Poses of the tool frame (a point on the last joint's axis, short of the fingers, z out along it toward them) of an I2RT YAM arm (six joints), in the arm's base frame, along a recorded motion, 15 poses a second.
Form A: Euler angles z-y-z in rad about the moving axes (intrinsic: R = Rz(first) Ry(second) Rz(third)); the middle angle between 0 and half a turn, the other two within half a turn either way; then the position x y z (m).
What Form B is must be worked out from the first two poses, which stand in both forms.
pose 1, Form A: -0.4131 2.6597 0.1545 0.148 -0.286 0.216
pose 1, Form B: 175.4 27.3 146.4 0.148 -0.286 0.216
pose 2, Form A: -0.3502 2.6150 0.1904 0.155 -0.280 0.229
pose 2, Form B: 173.7 29.6 147.4 0.155 -0.280 0.229
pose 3, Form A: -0.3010 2.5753 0.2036 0.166 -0.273 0.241
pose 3, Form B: 172.7 31.7 149.0 0.166 -0.273 0.241
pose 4, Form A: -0.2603 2.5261 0.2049 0.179 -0.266 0.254
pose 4, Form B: 171.8 34.4 150.8 0.179 -0.266 0.254
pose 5, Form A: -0.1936 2.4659 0.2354 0.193 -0.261 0.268
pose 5, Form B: 169.4 37.5 151.8 0.193 -0.261 0.268
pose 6, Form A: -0.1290 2.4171 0.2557 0.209 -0.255 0.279
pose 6, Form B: 167.4 39.9 153.4 0.209 -0.255 0.279
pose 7, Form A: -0.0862 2.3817 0.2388 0.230 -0.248 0.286
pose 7, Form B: 167.3 42.0 156.5 0.230 -0.248 0.286
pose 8, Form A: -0.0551 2.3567 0.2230 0.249 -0.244 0.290
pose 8, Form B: 167.5 43.6 159.1 0.249 -0.244 0.290
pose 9, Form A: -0.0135 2.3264 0.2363 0.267 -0.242 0.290
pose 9, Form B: 166.0 45.0 159.9 0.267 -0.242 0.290
